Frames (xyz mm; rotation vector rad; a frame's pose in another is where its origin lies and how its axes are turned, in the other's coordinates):
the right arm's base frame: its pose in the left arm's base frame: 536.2 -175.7 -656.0 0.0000 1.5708 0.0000
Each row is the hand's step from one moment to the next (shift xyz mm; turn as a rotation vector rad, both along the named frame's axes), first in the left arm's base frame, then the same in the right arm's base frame.
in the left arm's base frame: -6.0 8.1 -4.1 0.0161 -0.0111 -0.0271
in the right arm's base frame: 4.1 8.1 -6.0 0.0271 -0.0111 0.0161
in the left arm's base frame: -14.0 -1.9 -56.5 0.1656 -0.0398 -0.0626
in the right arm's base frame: 56.5 -1.9 -14.0 0.0626 -0.0398 0.1656
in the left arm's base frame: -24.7 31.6 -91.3 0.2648 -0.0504 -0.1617
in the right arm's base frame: 91.3 31.6 -24.7 0.1617 -0.0504 0.2648
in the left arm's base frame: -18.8 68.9 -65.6 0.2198 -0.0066 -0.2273
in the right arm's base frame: 65.6 68.9 -18.8 0.2273 -0.0066 0.2198
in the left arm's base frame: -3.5 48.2 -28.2 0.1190 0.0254 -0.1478
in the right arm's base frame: 28.2 48.2 -3.5 0.1478 0.0254 0.1190
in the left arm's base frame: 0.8 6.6 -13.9 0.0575 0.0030 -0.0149
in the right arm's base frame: 13.9 6.6 0.8 0.0149 0.0030 0.0575
